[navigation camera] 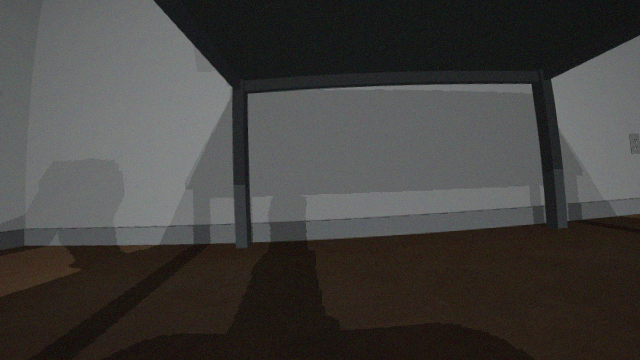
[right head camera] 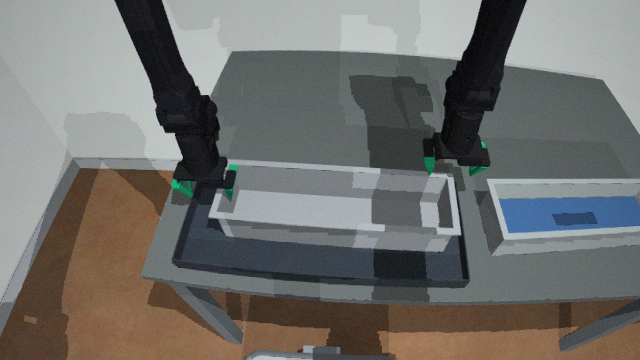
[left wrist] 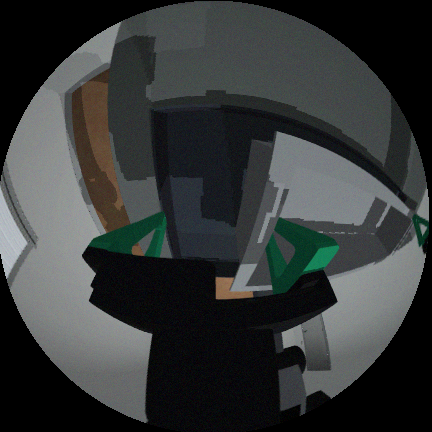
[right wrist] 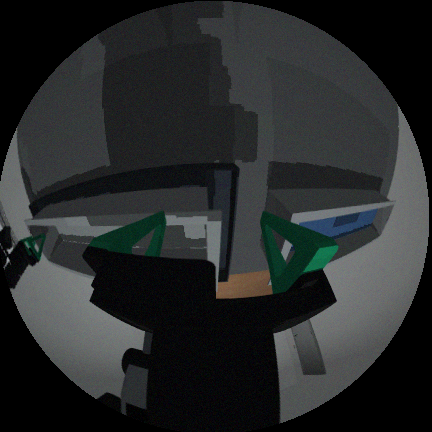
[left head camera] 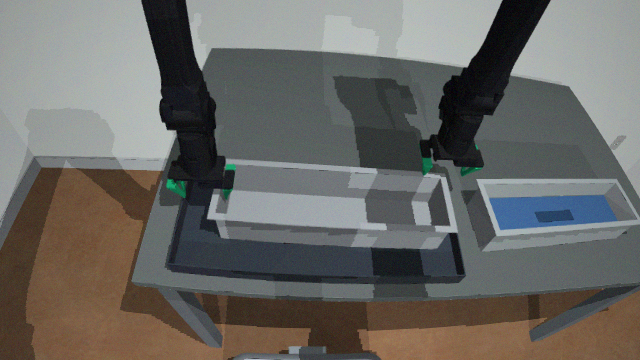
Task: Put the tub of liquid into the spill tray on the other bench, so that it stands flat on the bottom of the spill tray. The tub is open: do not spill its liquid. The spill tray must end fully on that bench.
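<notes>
A long light grey open tub (left head camera: 300,205) (right head camera: 300,207) (left wrist: 325,180) (right wrist: 214,240) stands upright inside the dark spill tray (left head camera: 300,262) (right head camera: 300,262) (left wrist: 190,145) on the bench (left head camera: 280,100). Its inside shows a pale surface; I cannot tell if that is liquid or the bottom. The spill tray lies within the bench's edges. My left gripper (left head camera: 203,196) (right head camera: 210,196) (left wrist: 212,216) is open at the tub's left end, one finger over the tub, one outside it. My right gripper (left head camera: 445,173) (right head camera: 450,174) (right wrist: 212,216) is open and empty near the tub's back right corner.
A shorter light tub (left head camera: 490,242) (right head camera: 505,247) with a blue surface (left head camera: 515,206) (right head camera: 530,207) (right wrist: 320,225) inside stands right of the spill tray. A wall (left head camera: 275,25) is behind the bench. The navigation camera shows the bench's legs (navigation camera: 241,165) and the brown floor (navigation camera: 425,280).
</notes>
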